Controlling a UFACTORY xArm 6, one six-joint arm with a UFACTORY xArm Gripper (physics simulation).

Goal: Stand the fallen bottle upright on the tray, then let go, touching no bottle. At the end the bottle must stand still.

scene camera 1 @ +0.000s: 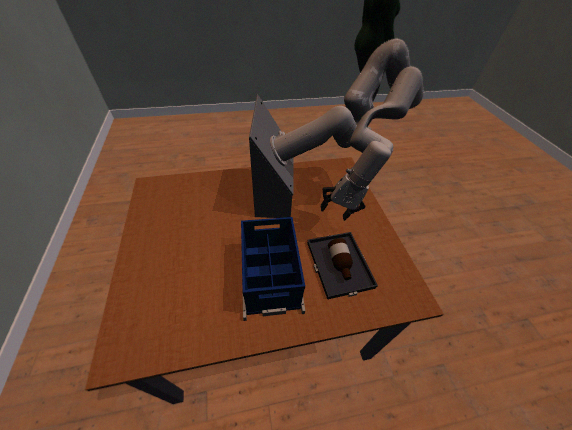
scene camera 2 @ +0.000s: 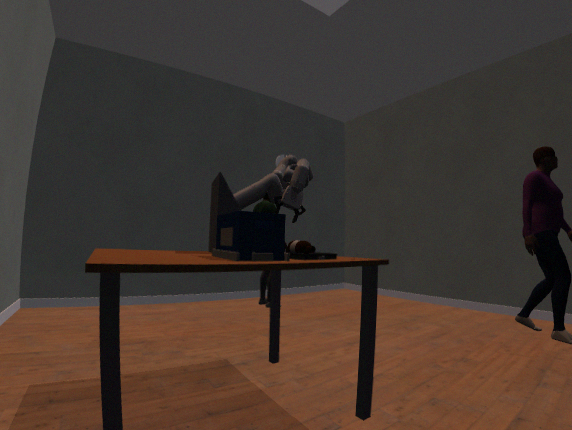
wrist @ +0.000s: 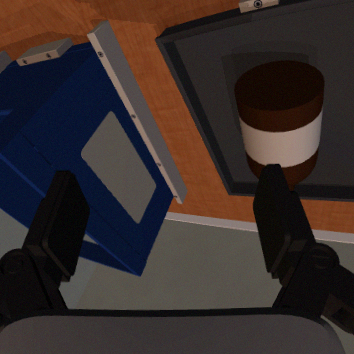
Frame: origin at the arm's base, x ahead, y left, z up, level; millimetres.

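Where they show: gripper, between the fingertips: (scene camera 1: pixel 332 213) (wrist: pixel 168 187); arm's base, origin of its link: (scene camera 1: pixel 278 151) (scene camera 2: pixel 231 204).
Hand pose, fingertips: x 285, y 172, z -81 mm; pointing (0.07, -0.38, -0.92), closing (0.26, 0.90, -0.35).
Things, the pixels of their top centre, and the offset from my fingertips.
- brown bottle, centre of its top: (wrist: pixel 275 174) (scene camera 1: pixel 344 255) (scene camera 2: pixel 303 240) dx +117, dy +32, dz -104 mm
- dark tray, centre of its top: (wrist: pixel 281 131) (scene camera 1: pixel 340 261) (scene camera 2: pixel 302 252) dx +111, dy +31, dz -158 mm
- blue divided crate, centre of its top: (wrist: pixel 38 220) (scene camera 1: pixel 270 250) (scene camera 2: pixel 248 215) dx +131, dy -243, dz -8 mm
The brown bottle (scene camera 1: pixel 341 257) (scene camera 2: pixel 302 246) with a white label lies on its side on the dark tray (scene camera 1: pixel 332 284) (scene camera 2: pixel 325 255) (wrist: pixel 200 110). Its neck points toward the table's front edge. In the wrist view the bottle (wrist: pixel 280 120) shows its round base toward the camera, at the upper right, with its neck hidden. My gripper (scene camera 1: pixel 335 213) (scene camera 2: pixel 286 212) (wrist: pixel 168 187) is open and empty. It hangs tilted above the table, behind the tray and higher than the bottle, on the bottle's base side. In the wrist view the right finger overlaps the bottle's lower edge; they are apart.
A blue divided crate (scene camera 1: pixel 250 300) (scene camera 2: pixel 255 235) (wrist: pixel 100 95) stands beside the tray, with pale strips along its foot. The grey slanted arm mount (scene camera 1: pixel 270 190) (scene camera 2: pixel 218 220) stands behind the crate. A person in purple (scene camera 2: pixel 542 200) is at the right of the room; a green figure (scene camera 1: pixel 375 40) is behind the arm.
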